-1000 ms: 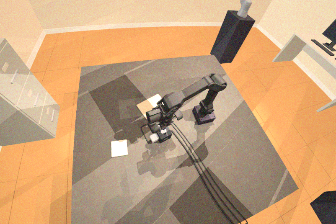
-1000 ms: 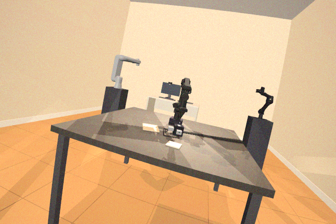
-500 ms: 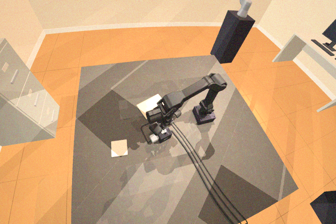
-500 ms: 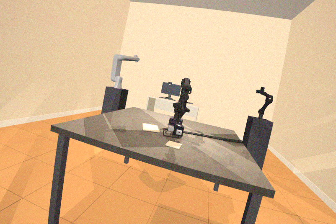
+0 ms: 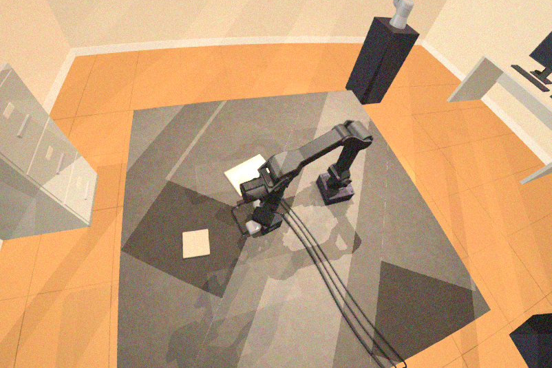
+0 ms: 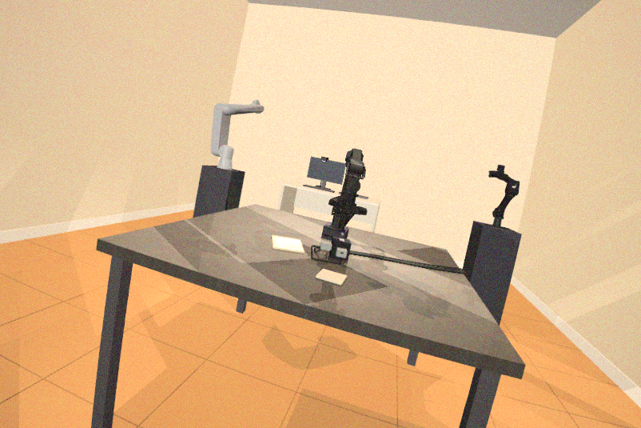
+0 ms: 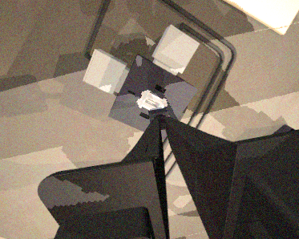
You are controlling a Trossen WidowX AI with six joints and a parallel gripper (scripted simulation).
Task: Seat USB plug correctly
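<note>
Now: gripper tip 2 cm above the USB plug. From my gripper tip the other things lie so: white sheet (1 cm ahead, 23 cm to the right, 13 cm below).
</note>
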